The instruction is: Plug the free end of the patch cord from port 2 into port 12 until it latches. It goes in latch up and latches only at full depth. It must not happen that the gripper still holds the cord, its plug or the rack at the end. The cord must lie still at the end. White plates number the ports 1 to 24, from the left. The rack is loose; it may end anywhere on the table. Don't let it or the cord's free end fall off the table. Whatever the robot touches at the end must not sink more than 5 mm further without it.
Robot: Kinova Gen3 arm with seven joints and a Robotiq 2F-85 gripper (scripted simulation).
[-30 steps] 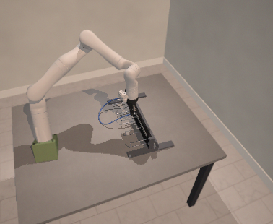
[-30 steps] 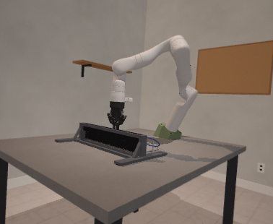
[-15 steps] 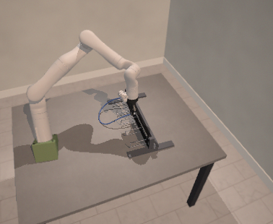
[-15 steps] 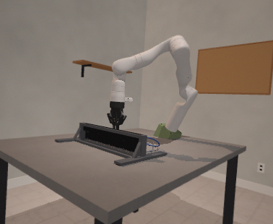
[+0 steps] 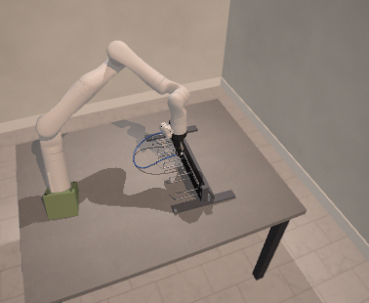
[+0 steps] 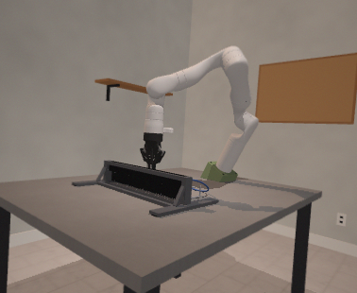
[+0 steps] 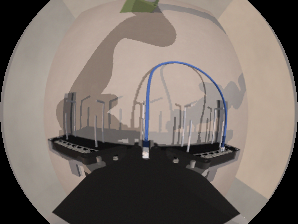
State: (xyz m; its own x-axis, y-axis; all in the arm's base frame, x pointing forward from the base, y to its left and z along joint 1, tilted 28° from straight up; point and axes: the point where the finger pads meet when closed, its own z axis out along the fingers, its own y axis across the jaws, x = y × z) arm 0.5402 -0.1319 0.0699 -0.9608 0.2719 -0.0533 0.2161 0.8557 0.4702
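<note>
My hand is 10 mm short of the white plug and 10 mm above it.
</note>
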